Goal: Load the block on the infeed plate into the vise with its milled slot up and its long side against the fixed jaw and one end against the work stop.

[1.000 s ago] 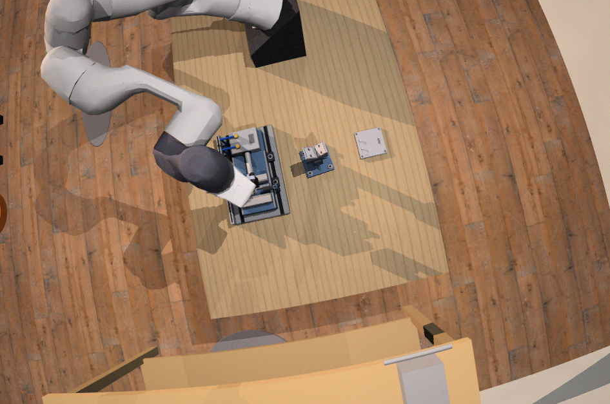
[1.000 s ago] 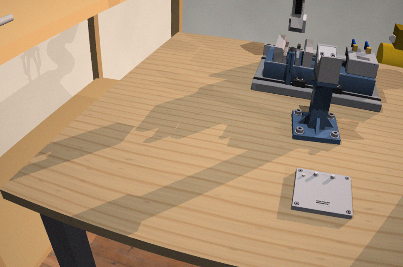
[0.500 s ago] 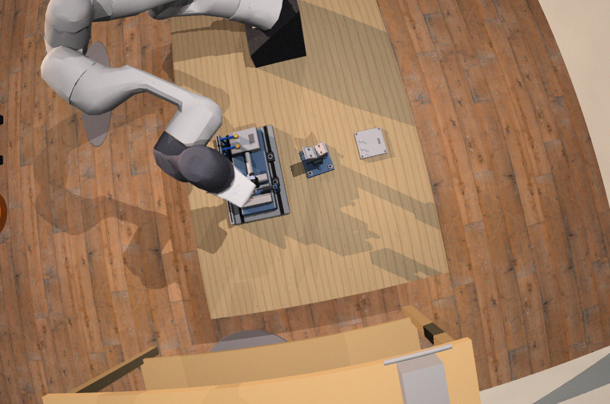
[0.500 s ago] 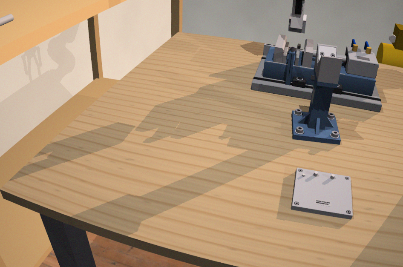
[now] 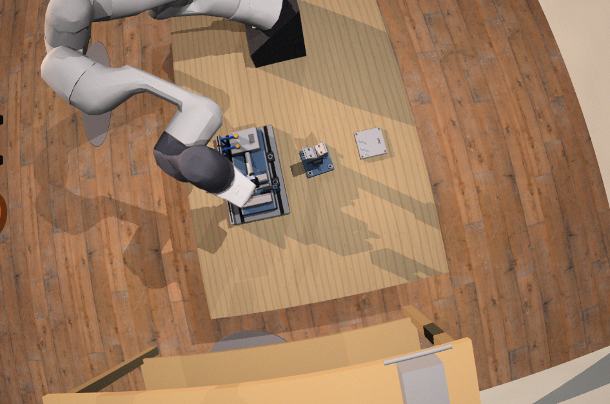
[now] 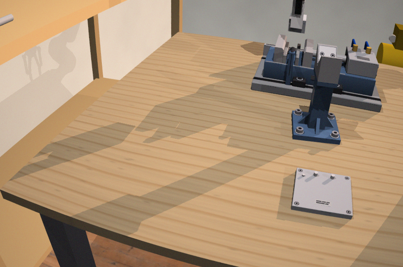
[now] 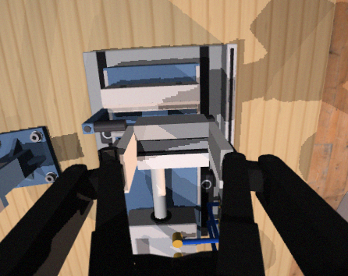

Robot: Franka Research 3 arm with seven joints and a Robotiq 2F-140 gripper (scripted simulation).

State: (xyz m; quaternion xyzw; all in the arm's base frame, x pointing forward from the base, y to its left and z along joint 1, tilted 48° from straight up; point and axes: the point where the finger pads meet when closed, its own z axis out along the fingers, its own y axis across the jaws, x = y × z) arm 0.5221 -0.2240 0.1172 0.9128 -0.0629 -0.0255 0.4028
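Right now the part is 2 cm below my hand. The rest, counted from my hand: work stop (1 cm ahead, 7 cm to the left, 8 cm below); then moving jaw (3 cm behind, 2 cm to the left, 9 cm below); then fixed jaw (3 cm ahead, 2 cm to the left, 9 cm below).
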